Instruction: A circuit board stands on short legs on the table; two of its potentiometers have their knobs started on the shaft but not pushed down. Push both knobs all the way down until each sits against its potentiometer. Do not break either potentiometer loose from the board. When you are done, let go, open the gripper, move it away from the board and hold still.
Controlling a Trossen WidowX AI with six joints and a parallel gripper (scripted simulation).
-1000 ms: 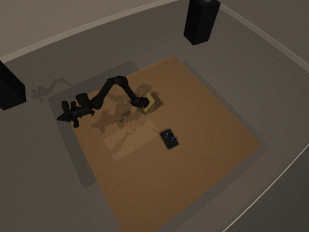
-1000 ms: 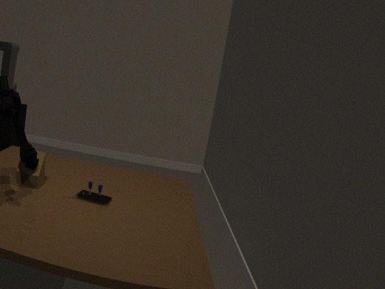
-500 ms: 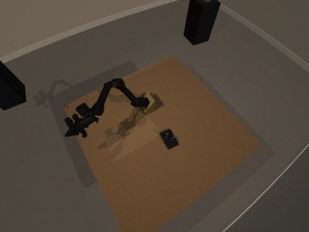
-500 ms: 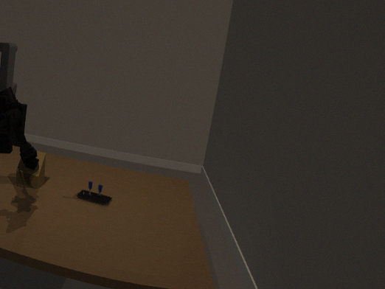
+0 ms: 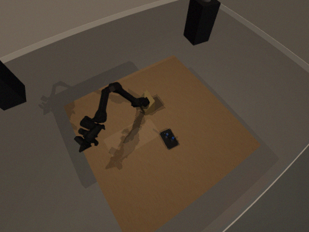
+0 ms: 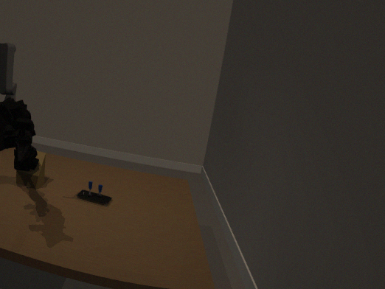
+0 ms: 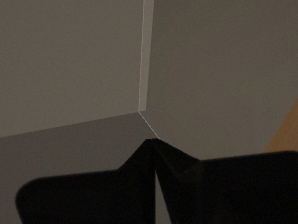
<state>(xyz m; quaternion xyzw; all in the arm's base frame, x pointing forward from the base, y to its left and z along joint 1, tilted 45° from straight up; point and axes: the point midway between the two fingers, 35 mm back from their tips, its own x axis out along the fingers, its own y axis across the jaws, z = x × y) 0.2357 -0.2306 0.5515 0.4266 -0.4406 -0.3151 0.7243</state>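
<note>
Now: the blue knob 640 mm to the left of my gripper tip, 240 mm below it and 110 mm ahead of it.
</note>
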